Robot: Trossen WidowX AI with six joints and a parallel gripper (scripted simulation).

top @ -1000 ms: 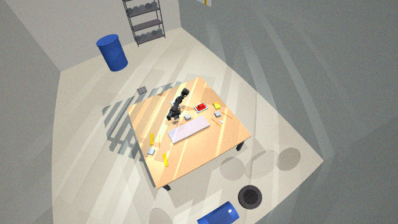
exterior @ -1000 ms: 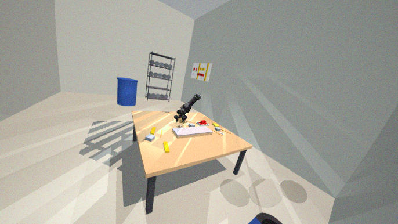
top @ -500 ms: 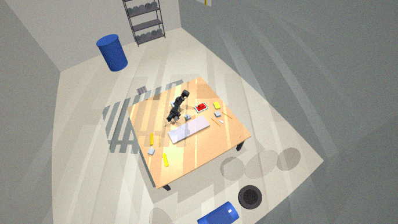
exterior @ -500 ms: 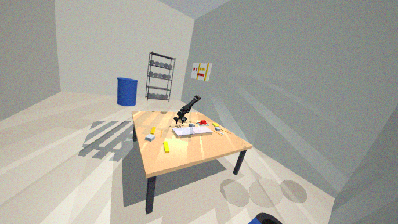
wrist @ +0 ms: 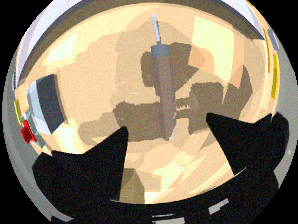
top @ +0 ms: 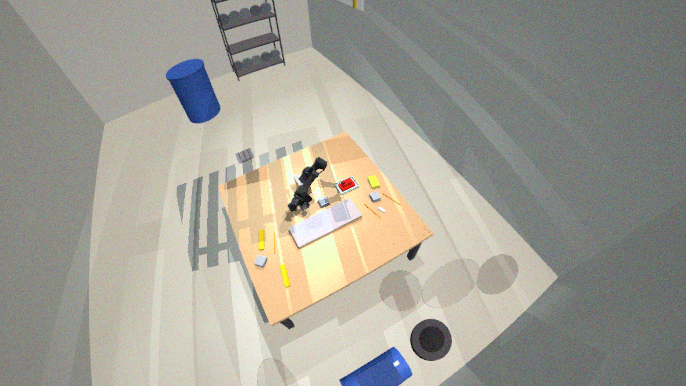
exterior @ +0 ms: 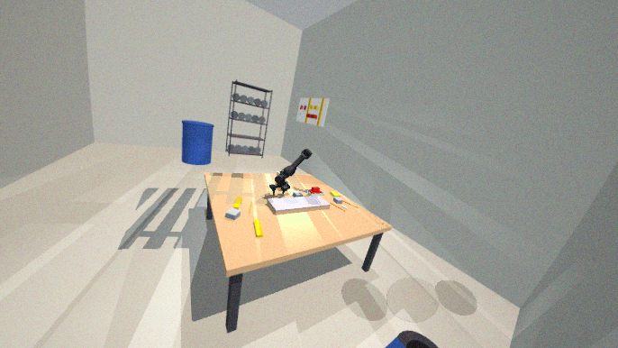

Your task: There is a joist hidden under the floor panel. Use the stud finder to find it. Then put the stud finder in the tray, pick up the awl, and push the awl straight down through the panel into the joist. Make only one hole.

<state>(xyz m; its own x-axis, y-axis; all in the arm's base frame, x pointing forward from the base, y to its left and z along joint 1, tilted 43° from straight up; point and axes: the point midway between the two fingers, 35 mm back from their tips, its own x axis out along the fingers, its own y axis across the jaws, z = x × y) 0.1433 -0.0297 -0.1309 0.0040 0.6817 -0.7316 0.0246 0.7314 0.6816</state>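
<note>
The awl is 60 mm ahead of my gripper tip. Round my gripper tip: red stud finder (30 mm ahead, 400 mm to the left, 40 mm above); yellow block (140 mm ahead, 610 mm to the left, 10 mm above); light blue tray (40 mm ahead, 410 mm to the left, 10 mm above).
</note>
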